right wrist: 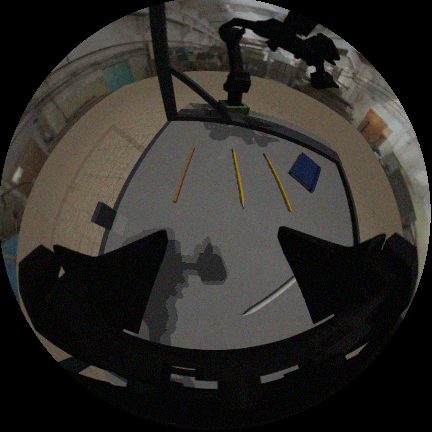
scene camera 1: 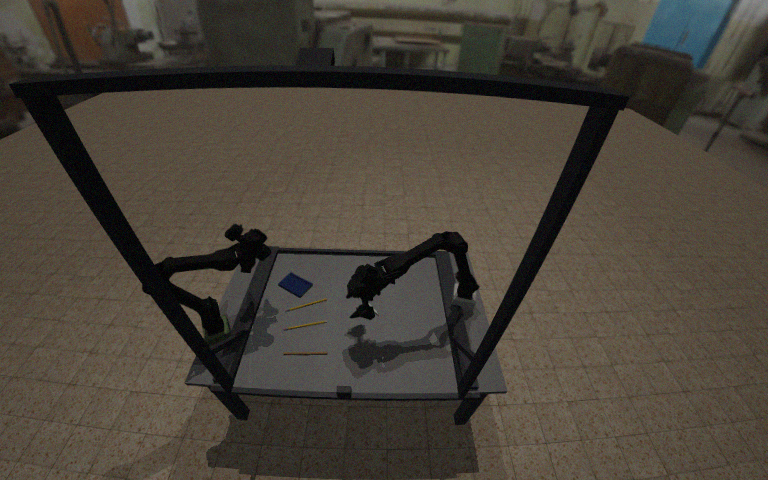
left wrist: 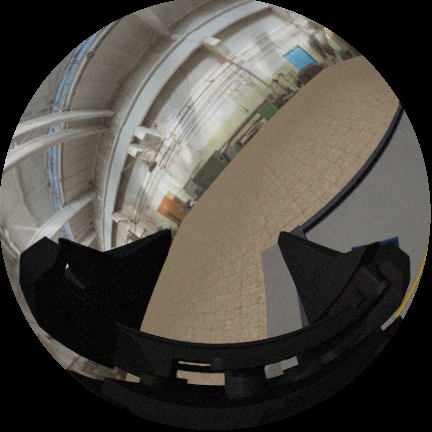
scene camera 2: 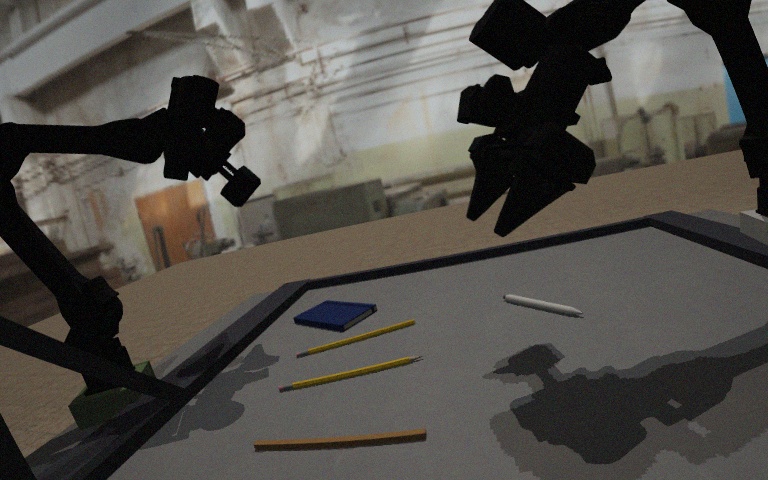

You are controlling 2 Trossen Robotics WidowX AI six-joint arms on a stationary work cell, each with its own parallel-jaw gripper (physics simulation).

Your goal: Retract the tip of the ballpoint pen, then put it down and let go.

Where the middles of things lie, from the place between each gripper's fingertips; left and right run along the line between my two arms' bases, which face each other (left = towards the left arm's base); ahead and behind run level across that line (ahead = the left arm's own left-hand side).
My left hand is 32 cm above the blue notebook [scene camera 2: 334,315], 14 cm to the left of it and 4 cm past it. Round my left hand: green object [scene camera 2: 87,411] (30 cm below, 26 cm behind, 18 cm to the left).
Now: the blue notebook 290 mm ahead of my right hand, 230 mm to the left of it and 160 mm below it. The rest, counted from my right hand: green object (550 mm to the left, 140 mm below, 70 mm ahead).
